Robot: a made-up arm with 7 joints. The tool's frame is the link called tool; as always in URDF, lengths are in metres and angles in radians.
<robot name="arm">
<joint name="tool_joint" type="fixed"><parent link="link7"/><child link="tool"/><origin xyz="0.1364 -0.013 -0.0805" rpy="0 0 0"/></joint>
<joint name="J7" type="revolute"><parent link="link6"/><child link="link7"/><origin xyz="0.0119 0.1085 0.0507" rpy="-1.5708 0 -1.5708"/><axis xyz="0 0 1"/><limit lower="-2.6" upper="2.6"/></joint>
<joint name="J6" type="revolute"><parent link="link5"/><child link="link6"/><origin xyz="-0.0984 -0.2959 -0.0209" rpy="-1.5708 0 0"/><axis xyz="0 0 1"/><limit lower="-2.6" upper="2.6"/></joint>
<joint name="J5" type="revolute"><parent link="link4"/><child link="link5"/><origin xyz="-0.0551 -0.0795 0.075" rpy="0 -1.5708 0"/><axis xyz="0 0 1"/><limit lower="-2.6" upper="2.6"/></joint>
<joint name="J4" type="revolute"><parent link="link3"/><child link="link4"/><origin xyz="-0.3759 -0.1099 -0.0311" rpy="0 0 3.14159"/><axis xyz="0 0 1"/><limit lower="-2.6" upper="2.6"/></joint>
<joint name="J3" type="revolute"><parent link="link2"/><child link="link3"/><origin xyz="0.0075 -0.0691 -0.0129" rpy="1.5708 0 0"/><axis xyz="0 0 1"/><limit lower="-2.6" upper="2.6"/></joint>
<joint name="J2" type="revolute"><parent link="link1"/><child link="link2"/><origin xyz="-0.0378 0.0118 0.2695" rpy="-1.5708 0 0"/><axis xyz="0 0 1"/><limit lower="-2.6" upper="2.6"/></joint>
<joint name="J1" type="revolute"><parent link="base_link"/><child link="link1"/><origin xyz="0 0 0.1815" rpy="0 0 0"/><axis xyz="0 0 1"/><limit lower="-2.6" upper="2.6"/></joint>
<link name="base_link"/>
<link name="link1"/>
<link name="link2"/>
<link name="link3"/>
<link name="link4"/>
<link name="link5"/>
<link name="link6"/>
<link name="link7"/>
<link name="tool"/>
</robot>
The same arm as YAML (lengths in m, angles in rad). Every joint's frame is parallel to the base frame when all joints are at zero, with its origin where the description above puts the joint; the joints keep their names.
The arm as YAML. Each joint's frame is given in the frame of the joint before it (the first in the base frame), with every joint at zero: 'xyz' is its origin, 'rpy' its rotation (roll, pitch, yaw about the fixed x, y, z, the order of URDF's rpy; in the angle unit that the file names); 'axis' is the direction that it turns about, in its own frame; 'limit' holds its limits. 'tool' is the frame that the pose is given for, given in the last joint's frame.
units:
  length: m
  angle: rad
joints:
  - name: J1
    type: revolute
    origin:
      xyz: [0.0, 0.0, 0.1815]
      rpy: [0.0, 0.0, 0.0]
    axis: [0.0, 0.0, 1.0]
    limit:
      lower: -2.6
      upper: 2.6
  - name: J2
    type: revolute
    origin:
      xyz: [-0.0378, 0.0118, 0.2695]
      rpy: [0.0, 0.0, 0.0]
    axis: [0.0, 1.0, 0.0]
    limit:
      lower: -2.6
      upper: 2.6
  - name: J3
    type: revolute
    origin:
      xyz: [0.0075, -0.0129, 0.0691]
      rpy: [0.0, 0.0, 0.0]
    axis: [0.0, 0.0, 1.0]
    limit:
      lower: -2.6
      upper: 2.6
  - name: J4
    type: revolute
    origin:
      xyz: [-0.3759, -0.1099, -0.0311]
      rpy: [0.0, 0.0, 0.0]
    axis: [0.0, 0.0, 1.0]
    limit:
      lower: -2.6
      upper: 2.6
  - name: J5
    type: revolute
    origin:
      xyz: [0.0551, 0.0795, 0.075]
      rpy: [0.0, 0.0, 0.0]
    axis: [1.0, 0.0, 0.0]
    limit:
      lower: -2.6
      upper: 2.6
  - name: J6
    type: revolute
    origin:
      xyz: [-0.0209, 0.2959, -0.0984]
      rpy: [0.0, 0.0, 0.0]
    axis: [0.0, -1.0, 0.0]
    limit:
      lower: -2.6
      upper: 2.6
  - name: J7
    type: revolute
    origin:
      xyz: [-0.1085, -0.0507, 0.0119]
      rpy: [0.0, 0.0, 0.0]
    axis: [0.0, 0.0, 1.0]
    limit:
      lower: -2.6
      upper: 2.6
tool:
  origin:
    xyz: [0.1364, -0.013, -0.0805]
    rpy: [0.0, 0.0, 0.0]

